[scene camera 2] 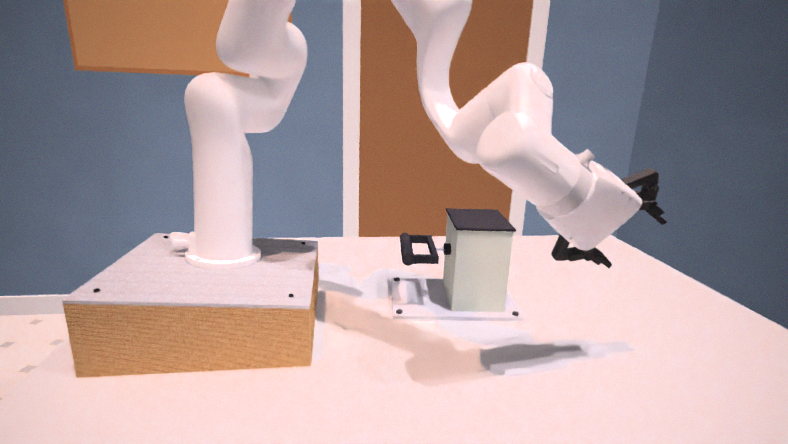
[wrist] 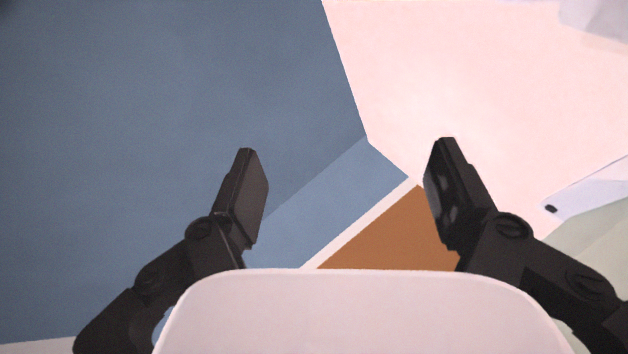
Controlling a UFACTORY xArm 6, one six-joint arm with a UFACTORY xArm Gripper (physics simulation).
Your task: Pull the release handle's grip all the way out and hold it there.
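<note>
The release handle's black grip (scene camera 2: 406,249) is a rectangular loop on the left side of a pale green box (scene camera 2: 478,270) (wrist: 602,235) with a dark top. A short thin rod joins it to a black collar (scene camera 2: 447,248) on the box. The box stands upright on a light base plate (scene camera 2: 457,316) (wrist: 590,194). The grip does not show in the wrist view. My gripper (scene camera 2: 637,243) (wrist: 341,163) is wide open and empty, in the air to the right of the box, on the side away from the grip, pointing down and right.
The arm's base stands on a wood-sided pedestal (scene camera 2: 193,339) left of the box. My arm's wrist (scene camera 2: 523,143) hangs above and right of the box. Blue walls and a brown door panel (scene camera 2: 408,137) (wrist: 395,235) are behind the pale table (scene camera 2: 634,397) (wrist: 475,75).
</note>
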